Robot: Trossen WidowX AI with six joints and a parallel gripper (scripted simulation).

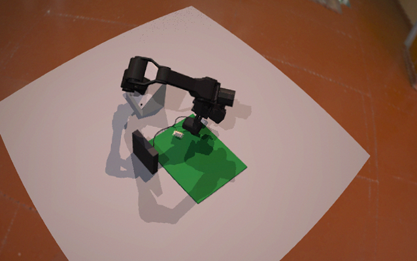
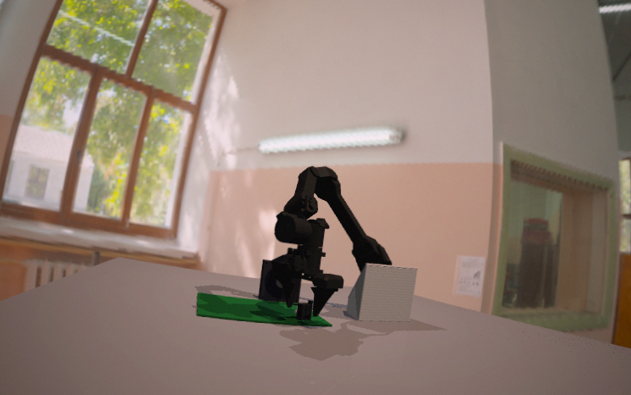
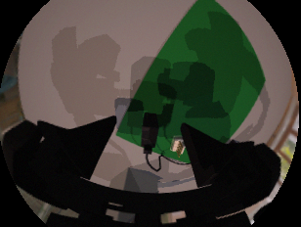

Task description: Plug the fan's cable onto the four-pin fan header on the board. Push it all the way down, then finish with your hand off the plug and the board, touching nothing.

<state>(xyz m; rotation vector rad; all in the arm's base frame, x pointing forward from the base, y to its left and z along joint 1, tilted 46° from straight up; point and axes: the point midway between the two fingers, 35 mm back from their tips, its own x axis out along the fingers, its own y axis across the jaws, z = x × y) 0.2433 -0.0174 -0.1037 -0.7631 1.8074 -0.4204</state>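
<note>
Right now my gripper tip is 80 mm short of the green board, 100 mm to the left of it and 40 mm above it. Round my gripper tip: dark plug (10 mm behind); then black fan (30 mm behind, 240 mm to the right, 40 mm above).
</note>
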